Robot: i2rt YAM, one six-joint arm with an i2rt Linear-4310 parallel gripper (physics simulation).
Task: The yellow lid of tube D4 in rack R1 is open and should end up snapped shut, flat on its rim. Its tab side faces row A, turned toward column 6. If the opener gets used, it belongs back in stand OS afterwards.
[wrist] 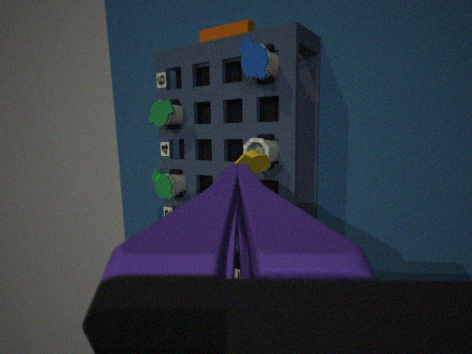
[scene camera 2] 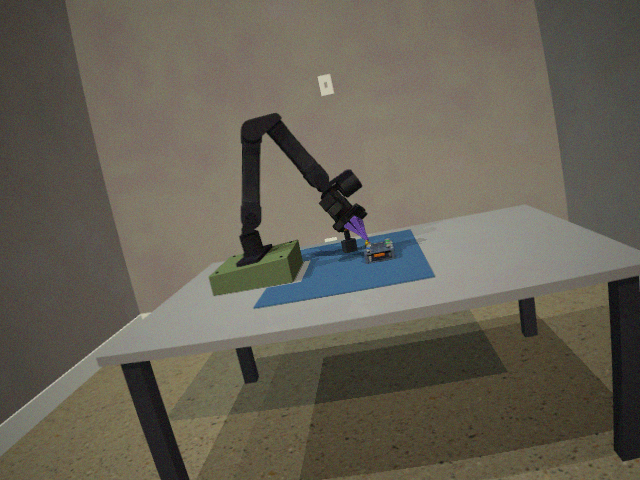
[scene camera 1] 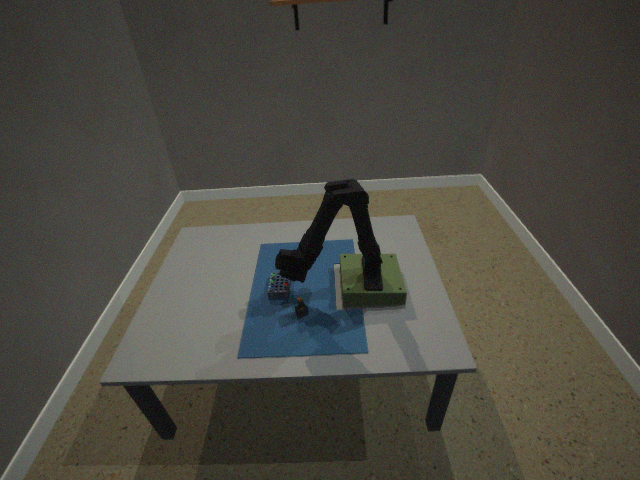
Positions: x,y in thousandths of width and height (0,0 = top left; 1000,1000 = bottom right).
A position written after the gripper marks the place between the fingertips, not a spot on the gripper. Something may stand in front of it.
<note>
In view: the gripper (wrist: 503,499) and a blue mat (scene camera 1: 426,686).
The blue mat shows as well in the wrist view (wrist: 821,453) and in scene camera 2 (scene camera 2: 516,568).
</note>
